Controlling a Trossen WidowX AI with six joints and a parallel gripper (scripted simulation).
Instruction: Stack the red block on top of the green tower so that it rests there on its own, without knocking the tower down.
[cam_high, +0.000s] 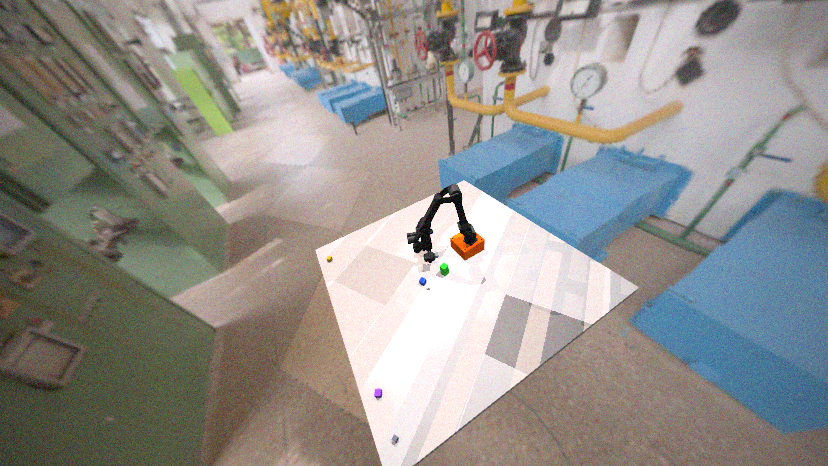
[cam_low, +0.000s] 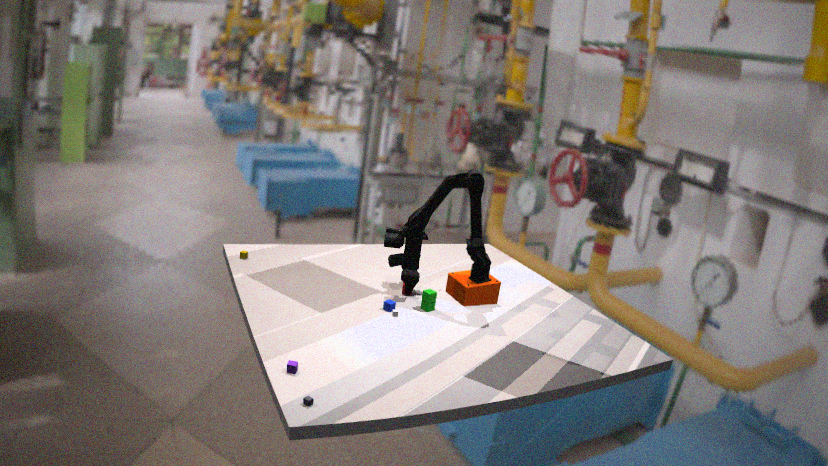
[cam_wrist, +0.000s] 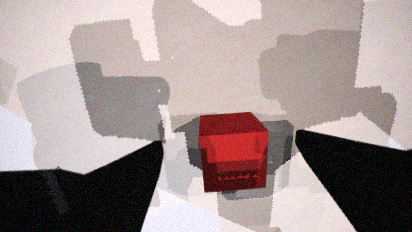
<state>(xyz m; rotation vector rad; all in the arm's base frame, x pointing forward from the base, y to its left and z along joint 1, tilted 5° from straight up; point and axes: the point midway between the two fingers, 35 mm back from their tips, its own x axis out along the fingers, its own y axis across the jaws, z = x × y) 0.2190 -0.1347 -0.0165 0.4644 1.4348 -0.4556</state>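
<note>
Right now my gripper tip is 150 mm short of the blue block, 110 mm to the right of it and 10 mm below it. Round my gripper tip: red block: 10 mm above; purple block: 620 mm ahead, 380 mm to the left; yellow block: 480 mm to the right, 460 mm ahead.
</note>
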